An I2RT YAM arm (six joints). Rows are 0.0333 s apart.
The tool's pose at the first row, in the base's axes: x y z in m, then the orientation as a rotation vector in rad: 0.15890 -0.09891 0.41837 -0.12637 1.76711 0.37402
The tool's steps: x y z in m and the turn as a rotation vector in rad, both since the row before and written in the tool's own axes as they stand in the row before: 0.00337 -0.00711 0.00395 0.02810 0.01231 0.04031; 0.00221 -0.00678 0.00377 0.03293 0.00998 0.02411; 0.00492 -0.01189 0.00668 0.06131 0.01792 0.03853; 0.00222 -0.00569 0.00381 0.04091 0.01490 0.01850; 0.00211 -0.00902 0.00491 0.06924 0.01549 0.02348
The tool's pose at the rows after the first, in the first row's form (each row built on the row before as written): 0.16382 -0.10396 0.41309 -0.07327 1.78849 0.37808; 0.16847 -0.10893 0.40876 -0.03046 1.80625 0.36598; 0.17594 -0.11763 0.39989 0.04413 1.83690 0.33843; 0.17971 -0.12183 0.39542 0.08712 1.85916 0.31488; 0.18460 -0.12919 0.38978 0.15438 1.88572 0.26809
